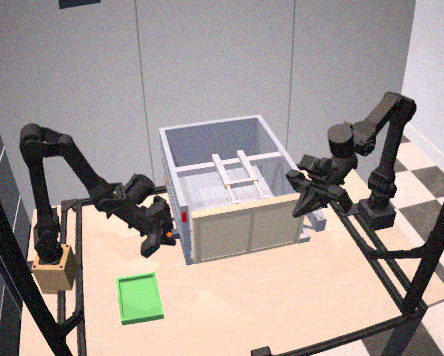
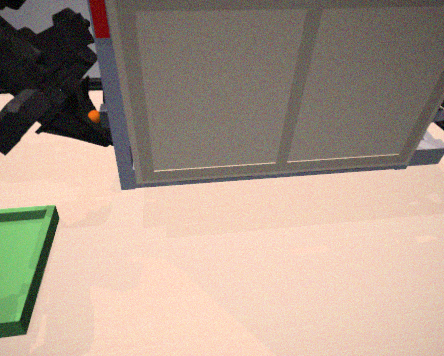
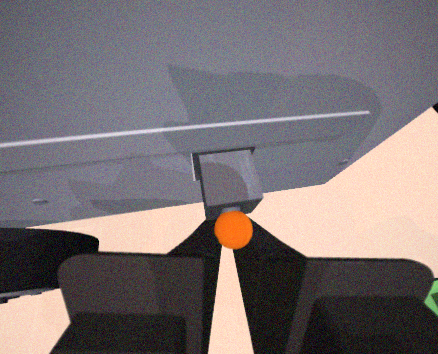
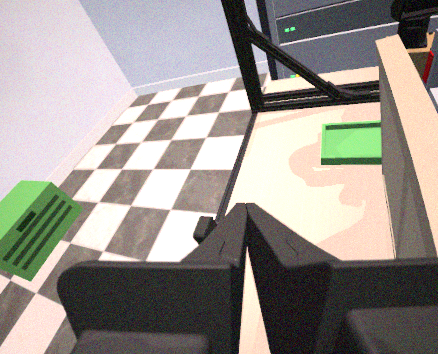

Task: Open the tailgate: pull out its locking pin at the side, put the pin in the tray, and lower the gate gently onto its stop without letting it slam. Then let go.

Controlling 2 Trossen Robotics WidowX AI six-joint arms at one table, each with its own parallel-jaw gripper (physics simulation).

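Frame: origin at the left arm's base, x left, y back, z up, level; metres.
Seen in the pictures: left gripper, fingertip midpoint: (image 1: 175,243) (image 2: 111,142) (image 3: 226,216); right gripper, fingertip midpoint: (image 1: 293,216) (image 4: 244,211); left arm's base, link origin: (image 1: 51,256) (image 4: 409,42); right arm's base, link origin: (image 1: 377,205).
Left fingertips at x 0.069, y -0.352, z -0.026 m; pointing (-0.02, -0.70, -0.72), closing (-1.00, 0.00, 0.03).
Offsets run from my left fingertips to a thing's middle. "pt": to the spot under its first point.
The beige tailgate (image 1: 248,230) (image 2: 215,90) (image 4: 407,120) stands upright, closing the front of the grey truck bed. The locking pin {dz +0.036, dx +0.007, dy -0.021 m} (image 1: 169,234) (image 2: 94,116) (image 3: 233,230) has an orange ball head and sits in a grey block on the bed's left side. My left gripper (image 3: 226,216) is shut on the pin, its fingertips just behind the ball and close to the block. My right gripper (image 1: 296,213) (image 4: 244,211) is shut and empty, near the gate's upper right corner, with its tips in front of the gate. The green tray {dz -0.072, dx -0.137, dy +0.105 m} (image 1: 143,320) (image 2: 41,270) (image 4: 350,161) lies at the front left, empty.
The truck bed {pt dz +0.197, dx +0.067, dy -0.012 m} (image 1: 174,172) has high side walls, and white rails lie across its inside. A red patch {pt dz +0.162, dx -0.074, dy -0.038 m} (image 1: 184,217) (image 2: 99,19) marks its left front post. A black frame (image 1: 345,335) borders the table. A green box (image 4: 37,220) stands on the checkered floor.
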